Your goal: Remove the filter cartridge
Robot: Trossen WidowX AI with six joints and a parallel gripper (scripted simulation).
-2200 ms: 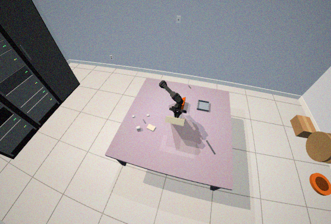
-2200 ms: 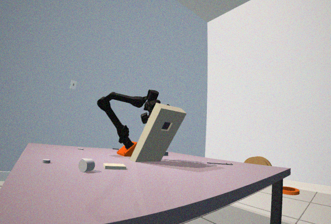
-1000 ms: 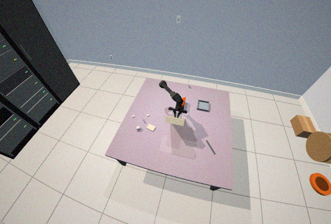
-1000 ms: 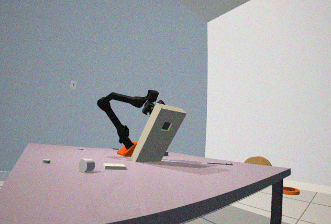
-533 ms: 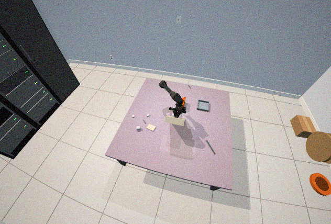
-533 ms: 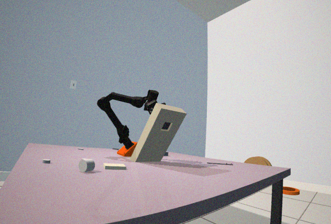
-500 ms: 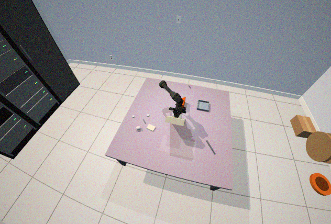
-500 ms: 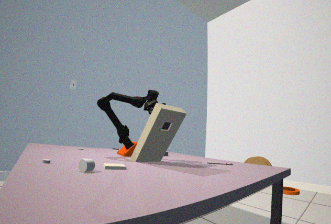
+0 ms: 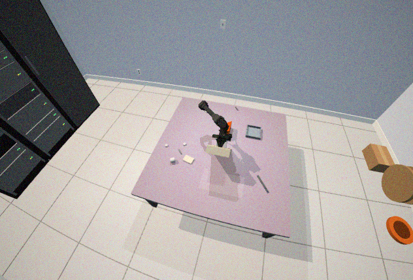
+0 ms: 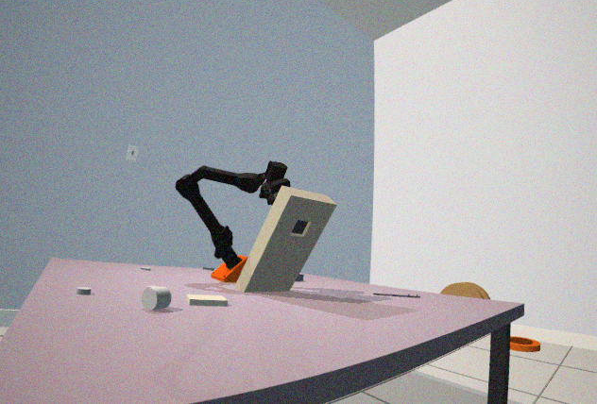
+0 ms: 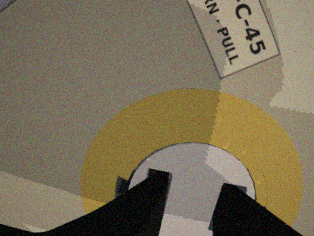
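The beige service panel is 40 mm behind my gripper tip, 10 mm to the right of it and 80 mm below it. Also, from my gripper tip: grey round filter cartridge 10 mm ahead, 10 mm below; then grey tray 470 mm behind, 210 mm to the left, 230 mm below; then flat beige block 80 mm ahead, 270 mm to the right, 230 mm below.
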